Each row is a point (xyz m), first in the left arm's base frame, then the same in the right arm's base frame.
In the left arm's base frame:
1: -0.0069 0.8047 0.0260
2: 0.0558 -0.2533 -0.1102
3: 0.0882 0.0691 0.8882
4: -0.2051 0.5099 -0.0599
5: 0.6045 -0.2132 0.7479
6: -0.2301 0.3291 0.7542
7: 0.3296 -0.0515 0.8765
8: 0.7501 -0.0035 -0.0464
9: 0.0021 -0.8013 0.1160
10: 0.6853 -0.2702 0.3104
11: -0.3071 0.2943 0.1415
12: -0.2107 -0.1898 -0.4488
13: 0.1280 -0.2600 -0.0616
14: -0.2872 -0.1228 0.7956
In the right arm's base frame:
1: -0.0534 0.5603 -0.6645
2: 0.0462 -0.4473 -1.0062
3: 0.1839 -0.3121 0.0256
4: -0.2453 0.2725 -0.7827
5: 0.6929 -0.5253 -0.2222
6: -0.1613 -0.0560 -0.0204
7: 0.4279 -0.4105 -0.0355
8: 0.7294 -0.1633 -0.9730
9: 0.0486 -1.0299 -0.8843
10: 0.7224 -0.4950 -0.6687
11: -0.3107 0.0168 -0.6161
12: -0.2626 -0.3424 -1.2949
13: 0.1240 -0.4575 -0.9681
14: -0.1897 -0.5107 -0.0599

